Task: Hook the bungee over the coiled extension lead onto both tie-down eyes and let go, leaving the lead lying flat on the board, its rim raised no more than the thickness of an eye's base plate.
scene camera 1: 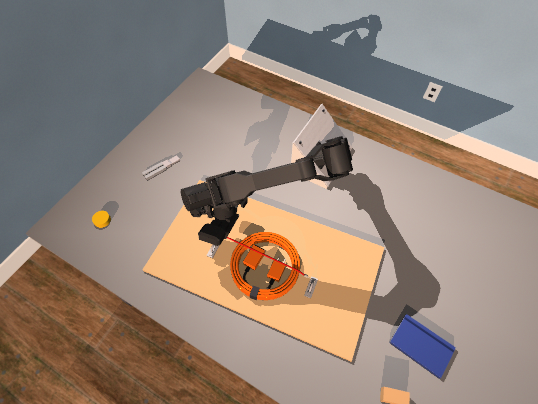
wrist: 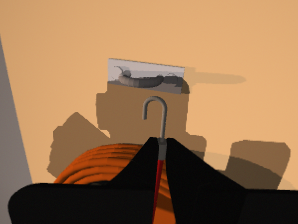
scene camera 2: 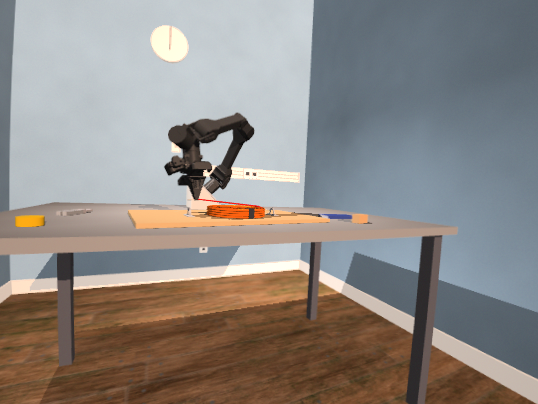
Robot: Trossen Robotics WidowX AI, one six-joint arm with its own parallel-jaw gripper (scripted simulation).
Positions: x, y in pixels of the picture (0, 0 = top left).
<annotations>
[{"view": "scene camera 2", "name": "coiled extension lead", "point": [224, 211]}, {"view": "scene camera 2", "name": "wooden board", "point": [141, 218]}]
</annotations>
